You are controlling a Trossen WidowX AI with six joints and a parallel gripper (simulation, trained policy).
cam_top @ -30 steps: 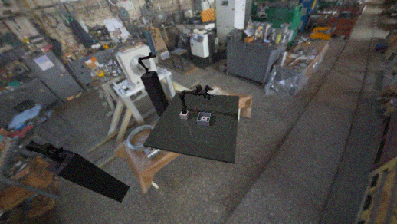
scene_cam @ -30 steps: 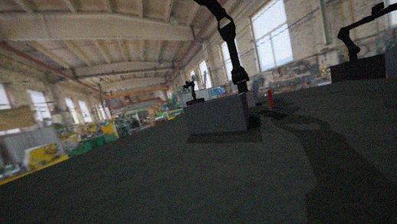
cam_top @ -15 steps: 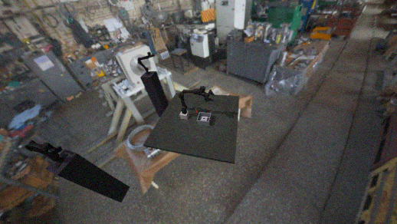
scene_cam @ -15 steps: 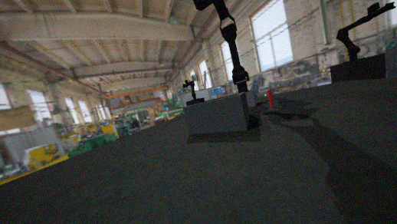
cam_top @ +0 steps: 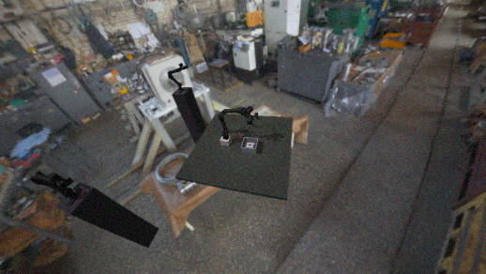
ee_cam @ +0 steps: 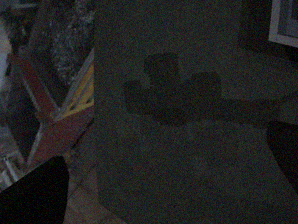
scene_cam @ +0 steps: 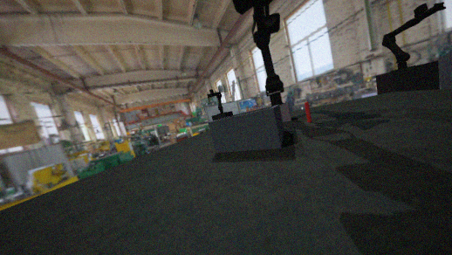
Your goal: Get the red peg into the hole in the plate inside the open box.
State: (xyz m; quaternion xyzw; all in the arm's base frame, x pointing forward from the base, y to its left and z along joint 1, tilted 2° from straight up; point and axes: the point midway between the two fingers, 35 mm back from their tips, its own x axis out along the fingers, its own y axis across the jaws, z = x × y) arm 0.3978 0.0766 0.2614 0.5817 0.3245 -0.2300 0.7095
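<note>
The red peg lies 270 mm behind my gripper tip, 50 mm to the left of it and 280 mm below it. Also, from my gripper tip: grey box 80 mm behind, 130 mm to the right, 290 mm below.
</note>
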